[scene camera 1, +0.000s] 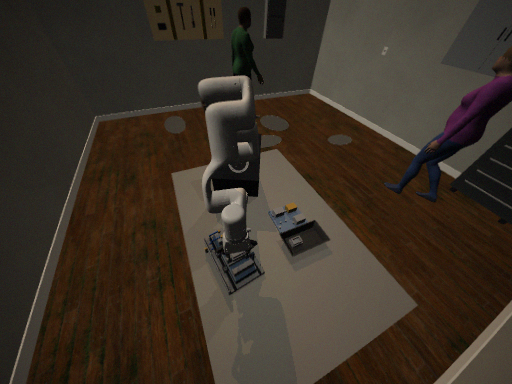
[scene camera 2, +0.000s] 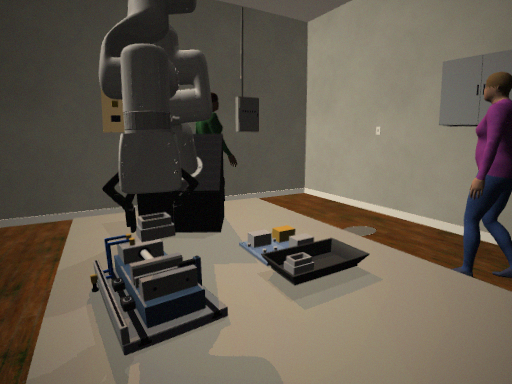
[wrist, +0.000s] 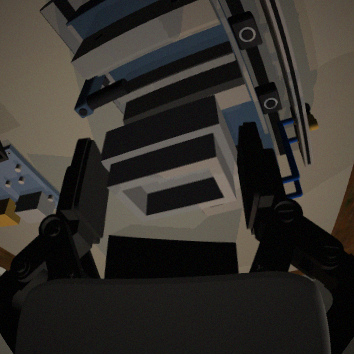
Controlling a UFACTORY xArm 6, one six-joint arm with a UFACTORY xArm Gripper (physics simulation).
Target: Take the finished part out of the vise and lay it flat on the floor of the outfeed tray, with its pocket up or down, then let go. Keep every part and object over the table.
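Seen in the pictures: gripper, fingertip midpoint: (scene camera 1: 238, 255) (scene camera 2: 155, 228) (wrist: 168, 148); arm's base, origin of the base link: (scene camera 2: 185, 168).
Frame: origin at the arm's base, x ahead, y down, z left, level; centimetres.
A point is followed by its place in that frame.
Observation:
My gripper (scene camera 1: 239, 251) @[y 4.7, x 50.6, z -24.2 cm] (scene camera 2: 154, 223) @[y 4.7, x 50.6, z -24.2 cm] (wrist: 168, 148) @[y 4.7, x 50.6, z -24.2 cm] is shut on the finished part (scene camera 2: 155, 227) @[y 4.2, x 51.5, z -24.4 cm] (wrist: 162, 145) @[y 4.3, x 51.4, z -24.3 cm], a grey stepped block with a rectangular pocket facing up. It holds the part roughly level, above the rear end of the vise and apart from it. The vise (scene camera 1: 244, 274) @[y 16.0, x 55.4, z -23.7 cm] (scene camera 2: 175, 306) @[y 17.5, x 56.1, z -23.3 cm] (wrist: 150, 62) @[y 16.0, x 49.4, z -21.9 cm] has a blue body and grey jaws. The outfeed tray (scene camera 1: 316, 239) @[y 20.8, x 56.0, z 20.3 cm] (scene camera 2: 330, 271) @[y 20.2, x 58.0, z 13.4 cm] is dark with sloping walls, to the right of the vise in both scene views. Another pocketed grey part (scene camera 1: 296, 241) @[y 18.8, x 52.4, z 8.6 cm] (scene camera 2: 298, 265) @[y 18.5, x 53.7, z 6.9 cm] sits near its left end, pocket up.
A blue plate (scene camera 1: 281, 220) @[y 21.2, x 36.3, z 10.3 cm] (scene camera 2: 258, 253) @[y 21.2, x 37.4, z 6.7 cm] (wrist: 25, 172) @[y 21.2, x 38.3, z 6.9 cm] with small pins adjoins the tray's rear side. It carries a yellow block (scene camera 1: 291, 207) @[y 17.6, x 33.1, z 19.3 cm] (scene camera 2: 283, 233) @[y 18.4, x 34.1, z 18.3 cm] (wrist: 7, 212) @[y 18.2, x 33.2, z 16.9 cm] and grey blocks (scene camera 1: 299, 219) (scene camera 2: 259, 238) @[y 18.6, x 33.3, z 9.8 cm] (wrist: 37, 207) @[y 17.9, x 32.9, z 8.1 cm]. Blue tubing (scene camera 2: 107, 257) @[y 15.4, x 32.6, z -31.4 cm] (wrist: 291, 165) @[y 12.5, x 36.0, z -30.9 cm] rises beside the vise. Two people stand beyond the table.

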